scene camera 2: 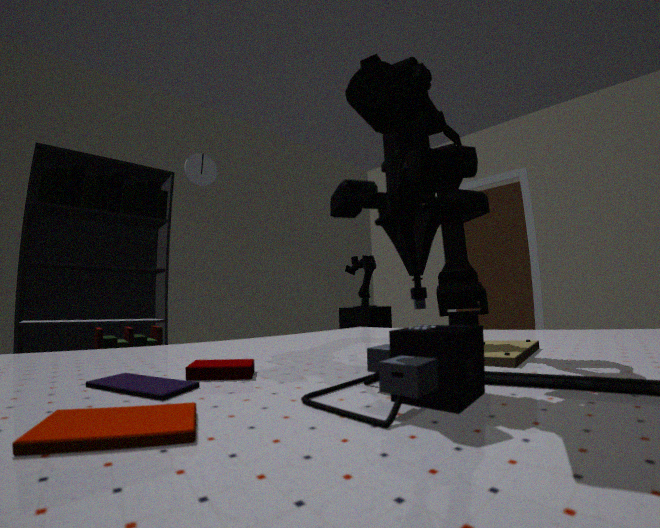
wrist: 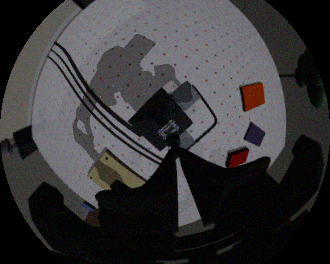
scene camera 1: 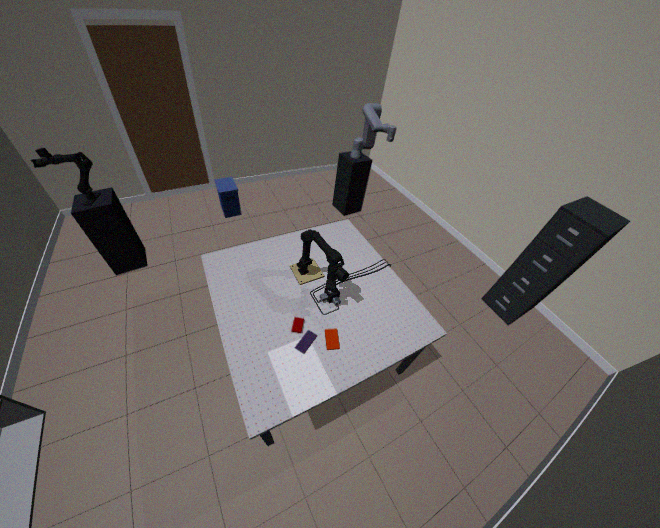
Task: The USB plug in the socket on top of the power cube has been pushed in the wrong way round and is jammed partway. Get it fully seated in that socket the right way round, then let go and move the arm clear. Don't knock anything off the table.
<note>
My gripper (scene camera 2: 416,275) carries a USB plug. Also in view: an orange tile (scene camera 2: 77,430) and a dark power cube (wrist: 153,115).
My gripper also shows in the wrist view (wrist: 175,151).
</note>
